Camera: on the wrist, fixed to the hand. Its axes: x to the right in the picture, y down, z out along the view.
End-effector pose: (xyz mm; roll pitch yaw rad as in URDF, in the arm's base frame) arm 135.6 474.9 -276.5 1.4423 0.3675 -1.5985
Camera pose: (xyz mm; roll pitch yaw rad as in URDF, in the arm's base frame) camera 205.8 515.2 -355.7 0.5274 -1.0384 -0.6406
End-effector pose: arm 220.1 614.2 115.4 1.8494 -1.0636 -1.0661
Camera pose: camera 326.9 624.9 79.3 -1.7332 -0.4700 2.0515
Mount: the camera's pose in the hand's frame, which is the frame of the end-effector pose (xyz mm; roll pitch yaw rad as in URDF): -11.0 -79.5 -79.9 -0.1626 0.2998 1.6096
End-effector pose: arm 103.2 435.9 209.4 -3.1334 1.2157 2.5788
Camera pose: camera 0.5 407.5 247.7 1.7394 -0.1351 1.2700
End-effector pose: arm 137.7 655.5 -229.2 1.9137 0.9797 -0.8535
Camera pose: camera 184.3 757.2 -246.8 1.4263 -0.6275 -0.9065
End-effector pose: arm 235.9 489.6 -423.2 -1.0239 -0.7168 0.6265
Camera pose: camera 279.4 385.8 -410.6 -1.4601 0.8555 1.0081
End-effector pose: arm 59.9 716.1 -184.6 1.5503 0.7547 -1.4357
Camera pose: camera 128.9 789.6 -236.2 1.0616 -0.7985 -0.9676
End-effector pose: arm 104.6 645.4 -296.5 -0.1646 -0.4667 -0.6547
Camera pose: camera 64.6 560.8 -360.2 -0.6728 0.4297 0.7298
